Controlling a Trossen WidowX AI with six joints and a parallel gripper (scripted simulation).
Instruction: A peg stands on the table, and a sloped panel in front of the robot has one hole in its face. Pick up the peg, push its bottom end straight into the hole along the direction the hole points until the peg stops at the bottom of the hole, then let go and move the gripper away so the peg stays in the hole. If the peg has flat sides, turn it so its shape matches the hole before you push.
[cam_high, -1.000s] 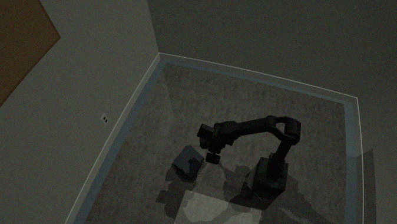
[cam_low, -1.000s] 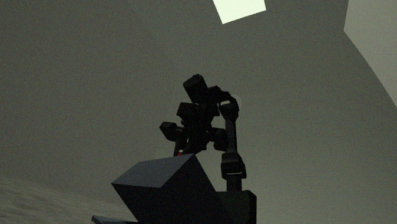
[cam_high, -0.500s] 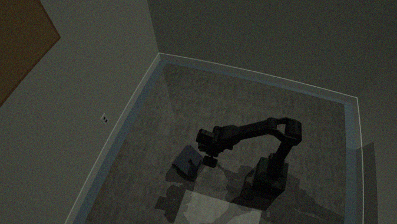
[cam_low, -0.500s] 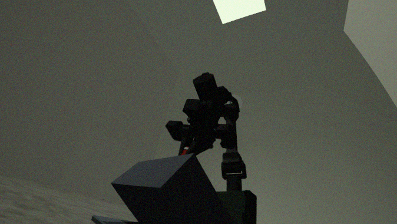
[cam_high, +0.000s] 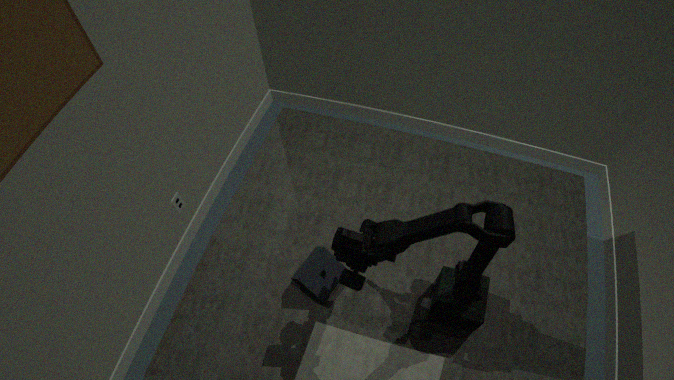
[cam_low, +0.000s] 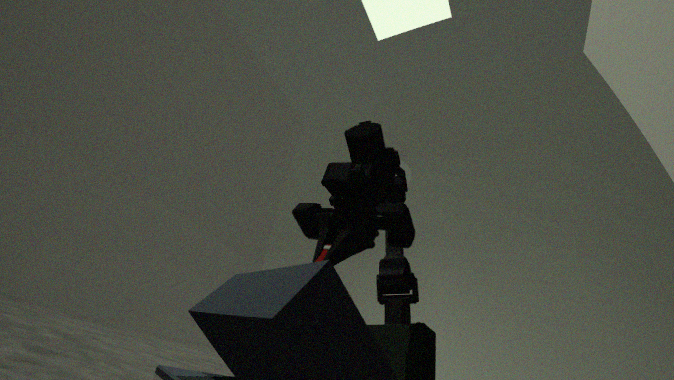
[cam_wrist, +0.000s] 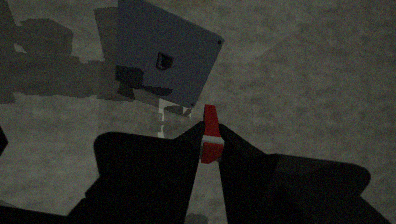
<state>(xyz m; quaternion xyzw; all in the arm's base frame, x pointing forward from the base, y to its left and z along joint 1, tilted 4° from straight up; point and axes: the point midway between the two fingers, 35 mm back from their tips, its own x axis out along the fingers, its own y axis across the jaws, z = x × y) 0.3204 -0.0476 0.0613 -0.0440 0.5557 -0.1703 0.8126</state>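
The sloped panel is 100 mm ahead of my gripper tip, 30 mm to the left of it and 100 mm below it. Round my gripper tip: red peg 10 mm above.
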